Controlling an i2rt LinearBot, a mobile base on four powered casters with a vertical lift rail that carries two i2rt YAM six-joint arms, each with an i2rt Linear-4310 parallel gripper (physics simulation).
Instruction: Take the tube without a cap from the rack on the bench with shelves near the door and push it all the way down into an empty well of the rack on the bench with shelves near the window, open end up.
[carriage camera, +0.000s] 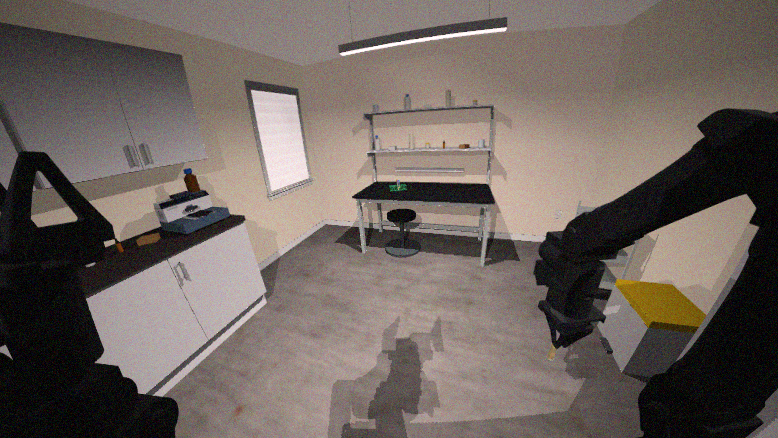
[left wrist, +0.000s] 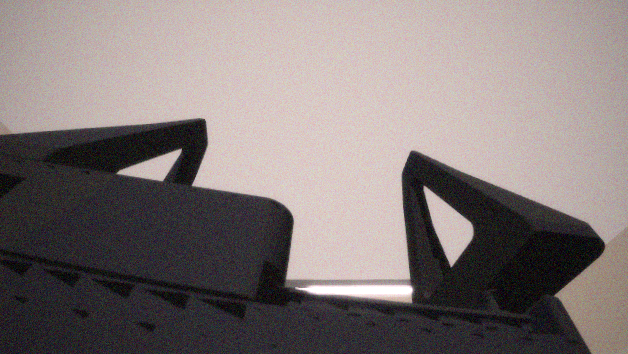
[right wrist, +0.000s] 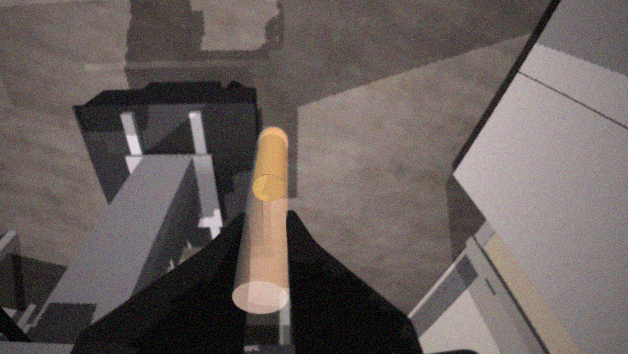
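My right gripper (carriage camera: 556, 343) (right wrist: 268, 224) is shut on the capless tube (carriage camera: 551, 353) (right wrist: 265, 250), a clear tube with yellow content in its lower part. In the right wrist view the tube's open end faces the camera and its closed end points down toward the floor. My left gripper (left wrist: 307, 146) is open and empty, raised at the left of the carriage view. A green rack (carriage camera: 397, 187) lies on the black top of the far bench (carriage camera: 451, 193), which has shelves above it, right of the window. Its wells are too small to make out.
A round black stool (carriage camera: 401, 215) stands at the front of the far bench. A white cabinet counter (carriage camera: 179, 293) with a blue-grey device (carriage camera: 195, 220) runs along the left. A yellow-topped cabinet (carriage camera: 661, 304) stands at the right, beyond the right arm. The window (carriage camera: 280, 140) is on the left wall.
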